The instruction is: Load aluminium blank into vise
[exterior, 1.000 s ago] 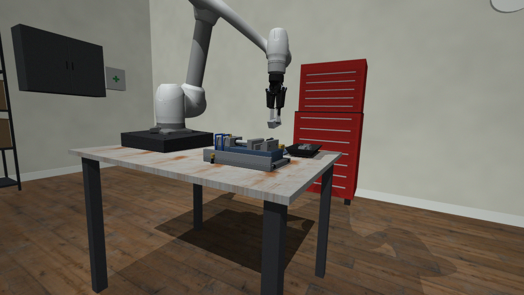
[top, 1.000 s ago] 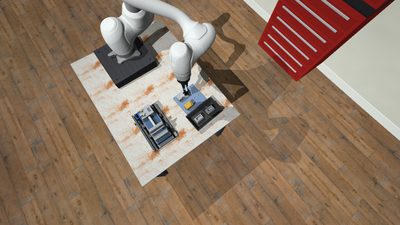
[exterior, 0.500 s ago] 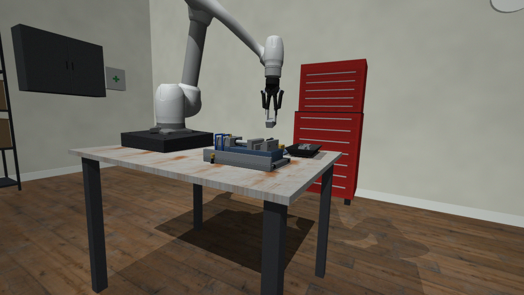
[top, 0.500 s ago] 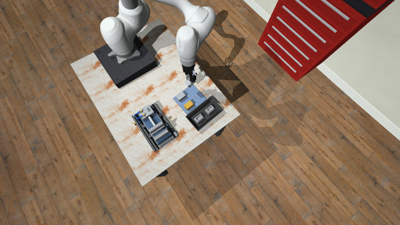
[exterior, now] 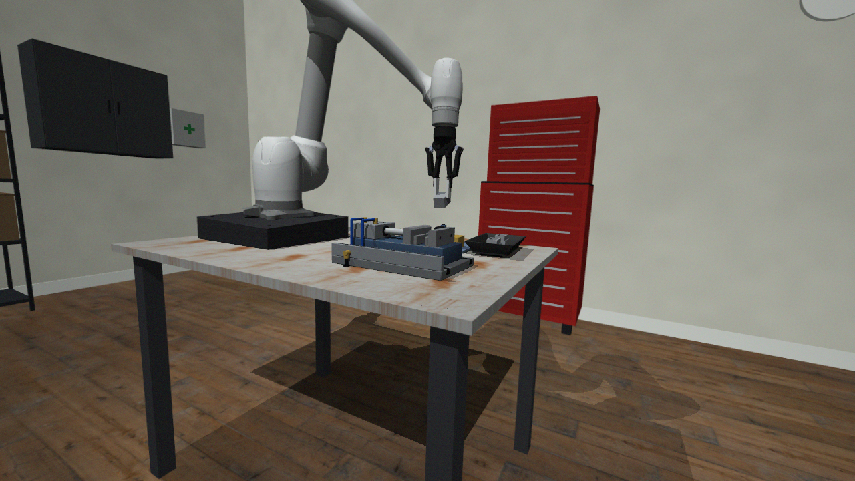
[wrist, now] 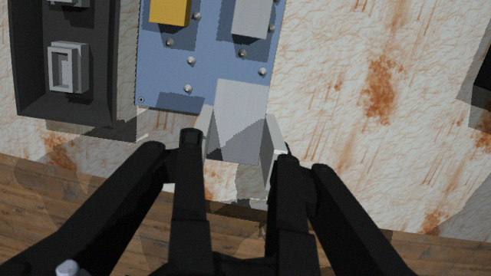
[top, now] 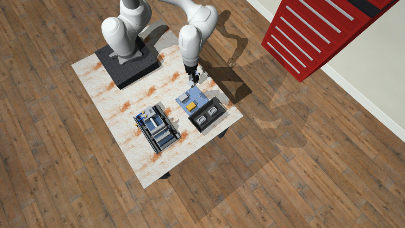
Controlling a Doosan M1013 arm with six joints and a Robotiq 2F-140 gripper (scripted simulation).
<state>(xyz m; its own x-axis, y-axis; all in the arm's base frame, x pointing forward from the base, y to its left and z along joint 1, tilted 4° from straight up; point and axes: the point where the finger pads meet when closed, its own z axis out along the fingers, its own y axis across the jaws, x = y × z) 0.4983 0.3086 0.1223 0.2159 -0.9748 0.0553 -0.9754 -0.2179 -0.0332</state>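
Right now my hand is 4 cm above the aluminium blank. Also, from my hand: work stop: 19 cm ahead, 29 cm to the right, 10 cm below; brass blank: 11 cm ahead, 7 cm to the right, 17 cm below; infeed plate: 5 cm ahead, 4 cm to the right, 19 cm below.
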